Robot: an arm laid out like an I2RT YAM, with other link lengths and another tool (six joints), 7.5 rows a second.
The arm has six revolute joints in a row. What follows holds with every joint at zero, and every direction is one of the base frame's. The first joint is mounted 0.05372 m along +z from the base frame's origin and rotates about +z. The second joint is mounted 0.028 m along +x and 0.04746 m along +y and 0.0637 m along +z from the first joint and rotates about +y. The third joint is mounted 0.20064 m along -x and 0.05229 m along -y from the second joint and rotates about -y. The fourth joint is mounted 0.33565 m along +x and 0.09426 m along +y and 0.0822 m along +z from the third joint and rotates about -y. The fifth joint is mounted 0.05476 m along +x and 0.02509 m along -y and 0.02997 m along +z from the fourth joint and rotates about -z. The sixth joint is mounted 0.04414 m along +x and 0.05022 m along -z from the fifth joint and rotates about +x. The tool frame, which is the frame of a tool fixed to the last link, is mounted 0.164 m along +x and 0.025 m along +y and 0.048 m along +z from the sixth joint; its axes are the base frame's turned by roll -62.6, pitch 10.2 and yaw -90 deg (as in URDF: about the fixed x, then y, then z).
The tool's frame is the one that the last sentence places.
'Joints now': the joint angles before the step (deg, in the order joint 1, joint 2, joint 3, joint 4, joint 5, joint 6). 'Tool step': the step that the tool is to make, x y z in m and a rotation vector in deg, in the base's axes. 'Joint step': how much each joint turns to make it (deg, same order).
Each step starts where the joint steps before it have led.
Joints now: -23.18 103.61 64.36 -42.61 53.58 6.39
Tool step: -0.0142 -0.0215 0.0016 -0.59 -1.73 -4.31
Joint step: -3.15 0.01 -0.01 0.24 -0.02 1.98
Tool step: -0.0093 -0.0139 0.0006 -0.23 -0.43 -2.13
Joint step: -2.13 -0.01 0.00 0.48 0.01 0.00
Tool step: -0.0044 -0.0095 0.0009 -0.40 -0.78 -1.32
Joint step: -1.35 0.00 0.01 0.90 -0.03 -0.03
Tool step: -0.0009 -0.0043 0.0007 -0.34 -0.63 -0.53
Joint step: -0.54 -0.02 -0.03 0.73 -0.02 0.00
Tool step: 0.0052 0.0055 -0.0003 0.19 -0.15 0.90
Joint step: 0.86 0.00 0.06 -0.03 -0.24 0.00
